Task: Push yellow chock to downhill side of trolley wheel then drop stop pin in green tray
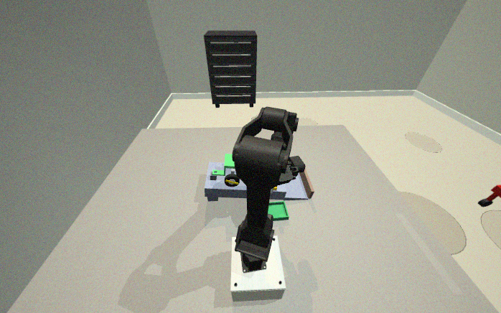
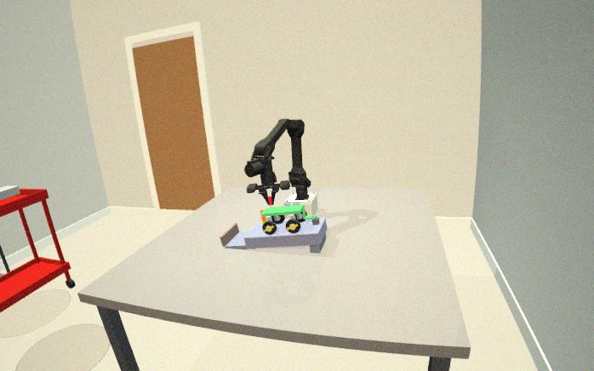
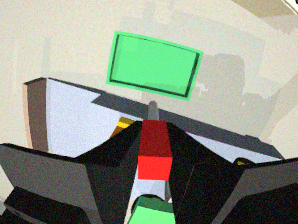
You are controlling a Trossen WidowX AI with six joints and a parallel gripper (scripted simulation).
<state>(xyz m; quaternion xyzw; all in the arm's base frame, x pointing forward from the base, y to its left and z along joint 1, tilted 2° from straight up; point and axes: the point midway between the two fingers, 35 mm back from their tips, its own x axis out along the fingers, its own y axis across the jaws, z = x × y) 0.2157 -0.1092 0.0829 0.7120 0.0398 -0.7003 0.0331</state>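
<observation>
The green tray is 14 cm below my gripper tip and 3 cm behind it. Also, from my gripper tip: yellow chock (5 cm below, 5 cm ahead); green-decked trolley (12 cm ahead, 8 cm to the left, 2 cm below); red-headed stop pin (right at my gripper tip).
</observation>
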